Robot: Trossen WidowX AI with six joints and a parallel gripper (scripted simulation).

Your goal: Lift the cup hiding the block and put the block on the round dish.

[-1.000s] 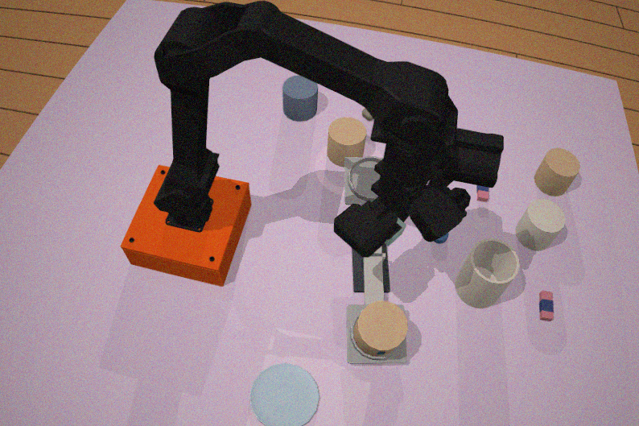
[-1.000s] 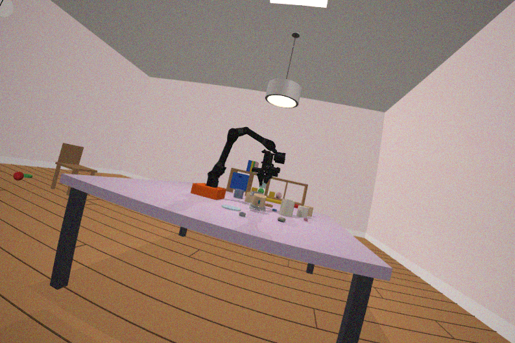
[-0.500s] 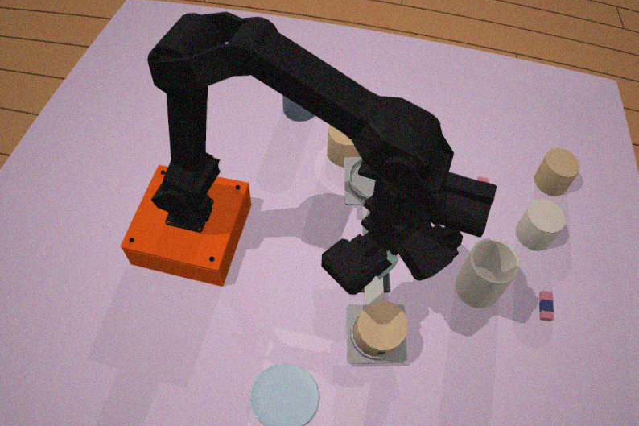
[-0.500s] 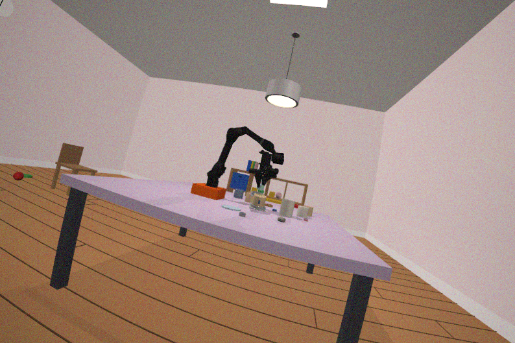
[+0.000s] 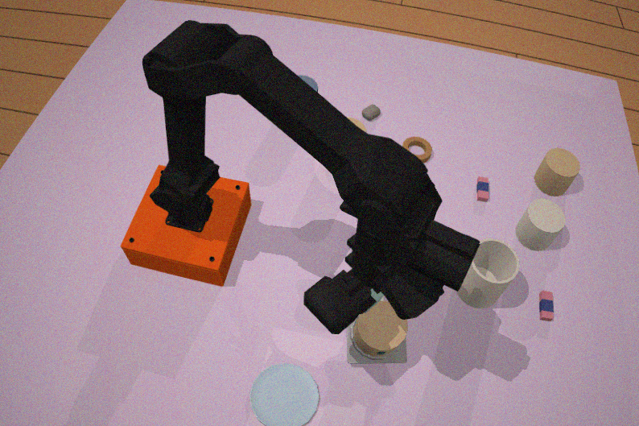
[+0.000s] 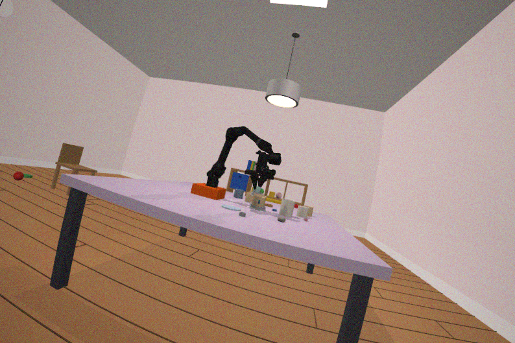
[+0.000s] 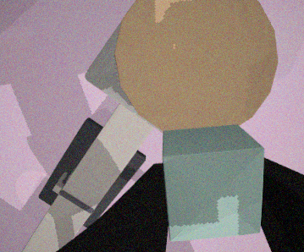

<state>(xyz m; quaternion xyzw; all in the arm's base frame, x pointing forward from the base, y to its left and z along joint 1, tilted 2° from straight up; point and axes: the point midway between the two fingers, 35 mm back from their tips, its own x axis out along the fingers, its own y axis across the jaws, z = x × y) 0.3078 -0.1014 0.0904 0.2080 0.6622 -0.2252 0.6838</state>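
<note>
Now: gripper tip 130 mm to the left of the pale blue round dish, 110 mm above it and 90 mm past it. Also, from my gripper tip: small blue disc 200 mm to the left, 110 mm below, 110 mm ahead; grey balance 110 mm to the left, 90 mm below; grey cup 190 mm ahead, 110 mm to the left, 70 mm below.
</note>
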